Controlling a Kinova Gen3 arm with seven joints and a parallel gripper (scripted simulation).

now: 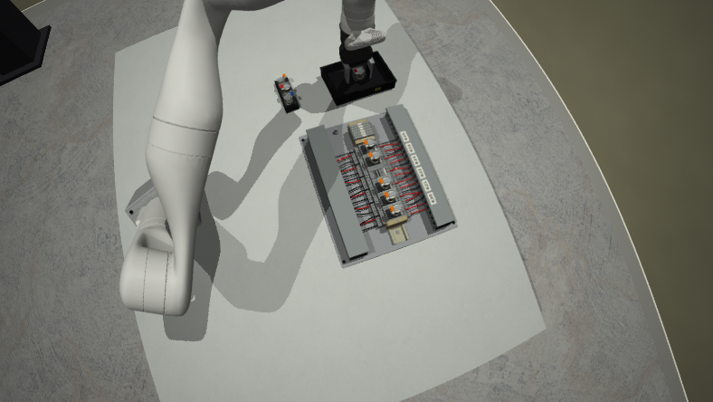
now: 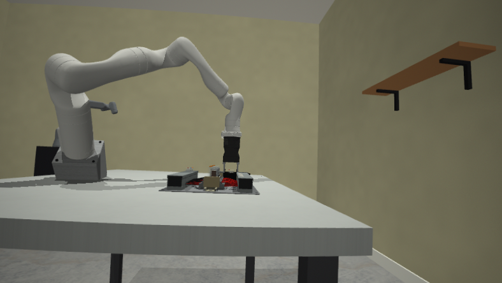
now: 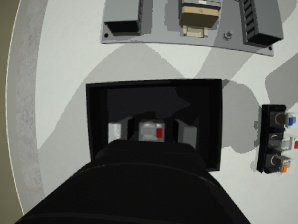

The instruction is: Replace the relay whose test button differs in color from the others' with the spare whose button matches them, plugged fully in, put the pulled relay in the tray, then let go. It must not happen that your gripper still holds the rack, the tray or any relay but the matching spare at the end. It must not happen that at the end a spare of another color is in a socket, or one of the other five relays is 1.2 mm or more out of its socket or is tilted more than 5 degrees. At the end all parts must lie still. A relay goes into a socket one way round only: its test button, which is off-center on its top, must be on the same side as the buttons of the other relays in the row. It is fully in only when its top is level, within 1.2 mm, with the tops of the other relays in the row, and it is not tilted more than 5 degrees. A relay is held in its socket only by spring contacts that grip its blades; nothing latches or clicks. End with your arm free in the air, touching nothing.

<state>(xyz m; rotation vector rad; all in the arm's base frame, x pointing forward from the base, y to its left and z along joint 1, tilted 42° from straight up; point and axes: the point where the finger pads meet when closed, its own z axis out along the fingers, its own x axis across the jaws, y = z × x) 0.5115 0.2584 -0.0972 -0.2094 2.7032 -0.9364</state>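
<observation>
The black tray lies 10 mm below my hand.
</observation>
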